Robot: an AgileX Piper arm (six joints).
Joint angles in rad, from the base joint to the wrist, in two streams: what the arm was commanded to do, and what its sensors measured. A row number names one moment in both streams.
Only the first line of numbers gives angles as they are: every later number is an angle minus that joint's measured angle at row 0.
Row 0, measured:
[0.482, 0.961, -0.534, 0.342, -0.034, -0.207]
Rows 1 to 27, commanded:
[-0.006, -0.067, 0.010, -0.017, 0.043, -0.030]
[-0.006, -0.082, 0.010, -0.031, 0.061, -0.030]
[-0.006, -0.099, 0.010, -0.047, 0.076, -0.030]
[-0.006, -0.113, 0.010, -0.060, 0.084, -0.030]
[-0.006, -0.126, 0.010, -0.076, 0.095, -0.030]
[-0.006, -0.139, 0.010, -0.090, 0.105, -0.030]
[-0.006, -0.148, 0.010, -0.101, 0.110, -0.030]
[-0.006, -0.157, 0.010, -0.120, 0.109, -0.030]
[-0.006, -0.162, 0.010, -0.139, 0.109, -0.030]
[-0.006, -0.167, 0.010, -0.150, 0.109, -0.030]
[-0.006, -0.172, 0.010, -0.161, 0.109, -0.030]
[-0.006, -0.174, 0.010, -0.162, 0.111, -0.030]
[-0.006, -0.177, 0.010, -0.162, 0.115, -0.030]
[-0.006, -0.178, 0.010, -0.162, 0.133, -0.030]
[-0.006, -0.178, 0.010, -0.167, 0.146, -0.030]
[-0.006, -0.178, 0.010, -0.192, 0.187, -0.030]
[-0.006, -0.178, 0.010, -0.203, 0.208, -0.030]
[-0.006, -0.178, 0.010, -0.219, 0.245, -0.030]
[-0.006, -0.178, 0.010, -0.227, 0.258, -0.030]
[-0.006, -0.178, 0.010, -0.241, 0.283, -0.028]
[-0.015, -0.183, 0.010, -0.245, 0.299, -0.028]
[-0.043, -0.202, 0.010, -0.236, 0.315, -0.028]
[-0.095, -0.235, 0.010, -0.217, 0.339, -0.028]
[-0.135, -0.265, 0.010, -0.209, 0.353, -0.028]
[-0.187, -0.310, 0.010, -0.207, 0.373, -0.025]
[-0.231, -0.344, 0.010, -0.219, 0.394, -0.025]
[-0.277, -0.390, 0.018, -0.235, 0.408, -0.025]
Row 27, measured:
[-0.152, -0.280, 0.007, -0.211, 0.360, -0.023]
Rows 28 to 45, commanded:
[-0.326, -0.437, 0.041, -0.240, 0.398, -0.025]
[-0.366, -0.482, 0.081, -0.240, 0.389, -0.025]
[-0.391, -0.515, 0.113, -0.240, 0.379, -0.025]
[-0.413, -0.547, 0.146, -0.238, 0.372, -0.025]
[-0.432, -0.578, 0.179, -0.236, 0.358, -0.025]
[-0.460, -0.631, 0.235, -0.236, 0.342, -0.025]
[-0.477, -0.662, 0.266, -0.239, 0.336, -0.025]
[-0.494, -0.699, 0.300, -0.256, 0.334, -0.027]
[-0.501, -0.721, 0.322, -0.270, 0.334, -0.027]
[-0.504, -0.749, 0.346, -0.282, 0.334, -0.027]
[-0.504, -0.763, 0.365, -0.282, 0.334, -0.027]
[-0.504, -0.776, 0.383, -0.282, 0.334, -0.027]
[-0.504, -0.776, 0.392, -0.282, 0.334, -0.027]
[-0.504, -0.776, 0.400, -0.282, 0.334, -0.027]
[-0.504, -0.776, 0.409, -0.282, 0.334, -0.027]
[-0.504, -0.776, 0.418, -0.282, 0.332, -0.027]
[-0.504, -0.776, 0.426, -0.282, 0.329, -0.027]
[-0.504, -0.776, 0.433, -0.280, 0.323, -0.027]
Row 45, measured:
[-0.498, -0.771, 0.406, -0.276, 0.348, -0.021]
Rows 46 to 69, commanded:
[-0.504, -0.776, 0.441, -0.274, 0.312, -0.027]
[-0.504, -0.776, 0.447, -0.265, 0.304, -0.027]
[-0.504, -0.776, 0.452, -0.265, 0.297, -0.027]
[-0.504, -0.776, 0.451, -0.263, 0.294, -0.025]
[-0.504, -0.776, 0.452, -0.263, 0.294, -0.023]
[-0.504, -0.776, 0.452, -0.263, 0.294, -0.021]
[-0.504, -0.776, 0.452, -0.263, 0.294, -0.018]
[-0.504, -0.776, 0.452, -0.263, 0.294, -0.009]
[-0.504, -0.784, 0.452, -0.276, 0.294, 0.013]
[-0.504, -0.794, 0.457, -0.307, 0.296, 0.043]
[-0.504, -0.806, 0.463, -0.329, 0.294, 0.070]
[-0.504, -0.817, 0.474, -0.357, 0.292, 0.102]
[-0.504, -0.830, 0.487, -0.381, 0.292, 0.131]
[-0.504, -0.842, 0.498, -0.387, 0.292, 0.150]
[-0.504, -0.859, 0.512, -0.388, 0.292, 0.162]
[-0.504, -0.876, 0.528, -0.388, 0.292, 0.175]
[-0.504, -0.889, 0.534, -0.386, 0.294, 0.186]
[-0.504, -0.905, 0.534, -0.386, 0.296, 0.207]
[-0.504, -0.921, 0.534, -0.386, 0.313, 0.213]
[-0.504, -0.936, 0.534, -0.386, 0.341, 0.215]
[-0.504, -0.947, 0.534, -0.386, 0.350, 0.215]
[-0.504, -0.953, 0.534, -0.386, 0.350, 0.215]
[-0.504, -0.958, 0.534, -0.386, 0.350, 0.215]
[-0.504, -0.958, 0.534, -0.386, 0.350, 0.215]
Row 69, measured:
[-0.498, -0.935, 0.530, -0.375, 0.340, 0.207]
